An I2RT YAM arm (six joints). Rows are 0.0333 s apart.
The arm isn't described. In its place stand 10 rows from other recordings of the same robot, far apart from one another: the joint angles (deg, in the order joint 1, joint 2, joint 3, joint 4, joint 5, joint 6), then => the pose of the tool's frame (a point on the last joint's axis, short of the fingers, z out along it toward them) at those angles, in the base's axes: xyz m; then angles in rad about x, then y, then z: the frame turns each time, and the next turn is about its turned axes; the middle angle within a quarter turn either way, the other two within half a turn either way.
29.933 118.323 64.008 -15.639 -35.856 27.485 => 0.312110 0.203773 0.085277 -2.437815 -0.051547 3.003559
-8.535 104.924 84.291 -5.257 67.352 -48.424 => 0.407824 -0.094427 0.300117 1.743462 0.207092 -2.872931
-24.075 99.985 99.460 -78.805 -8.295 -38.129 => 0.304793 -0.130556 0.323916 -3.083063 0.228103 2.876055
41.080 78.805 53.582 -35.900 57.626 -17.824 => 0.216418 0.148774 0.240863 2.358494 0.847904 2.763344
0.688 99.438 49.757 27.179 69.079 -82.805 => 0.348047 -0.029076 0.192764 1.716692 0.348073 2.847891
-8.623 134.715 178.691 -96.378 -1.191 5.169 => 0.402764 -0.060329 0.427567 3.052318 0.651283 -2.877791
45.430 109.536 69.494 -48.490 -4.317 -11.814 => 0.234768 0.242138 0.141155 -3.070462 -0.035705 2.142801
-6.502 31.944 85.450 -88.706 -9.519 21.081 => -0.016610 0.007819 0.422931 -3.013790 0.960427 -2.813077
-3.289 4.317 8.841 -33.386 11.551 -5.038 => 0.091046 -0.012372 0.159956 2.656733 1.006838 -2.782047
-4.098 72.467 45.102 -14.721 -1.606 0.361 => 0.266348 -0.018082 0.232458 3.104206 0.835981 -3.059616
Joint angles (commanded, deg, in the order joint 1, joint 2, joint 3, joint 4, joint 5, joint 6), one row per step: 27.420 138.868 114.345 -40.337 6.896 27.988; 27.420 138.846 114.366 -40.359 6.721 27.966; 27.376 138.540 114.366 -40.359 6.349 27.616; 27.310 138.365 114.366 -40.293 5.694 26.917; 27.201 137.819 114.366 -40.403 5.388 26.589; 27.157 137.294 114.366 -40.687 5.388 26.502; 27.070 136.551 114.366 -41.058 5.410 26.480; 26.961 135.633 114.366 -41.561 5.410 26.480; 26.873 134.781 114.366 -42.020 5.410 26.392; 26.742 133.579 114.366 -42.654 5.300 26.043; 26.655 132.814 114.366 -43.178 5.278 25.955; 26.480 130.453 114.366 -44.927 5.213 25.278; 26.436 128.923 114.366 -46.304 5.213 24.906; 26.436 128.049 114.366 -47.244 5.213 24.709; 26.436 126.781 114.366 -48.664 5.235 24.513; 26.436 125.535 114.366 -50.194 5.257 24.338
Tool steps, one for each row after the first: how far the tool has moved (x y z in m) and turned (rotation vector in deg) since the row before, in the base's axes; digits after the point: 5 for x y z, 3 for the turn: -0.00004 0.00010 0.00027 0.141 0.052 0.094; -0.00006 -0.00021 0.00261 0.289 -0.150 0.429; 0.00011 -0.00015 0.00152 0.335 -0.015 0.844; -0.00010 -0.00093 0.00459 0.303 -0.299 0.318; -0.00057 -0.00074 0.00427 0.072 -0.225 0.034; -0.00072 -0.00125 0.00605 0.142 -0.343 -0.077; -0.00105 -0.00162 0.00741 0.189 -0.370 -0.109; -0.00111 -0.00144 0.00685 0.138 -0.361 -0.010; -0.00170 -0.00208 0.00962 0.183 -0.507 0.228; -0.00133 -0.00151 0.00598 0.085 -0.218 0.001; -0.00513 -0.00423 0.01816 0.008 -0.611 0.448; -0.00430 -0.00256 0.01138 -0.108 -0.187 0.280; -0.00290 -0.00144 0.00629 -0.123 0.033 0.171; -0.00444 -0.00222 0.00899 -0.178 0.101 0.160; -0.00474 -0.00237 0.00861 -0.226 0.223 0.142
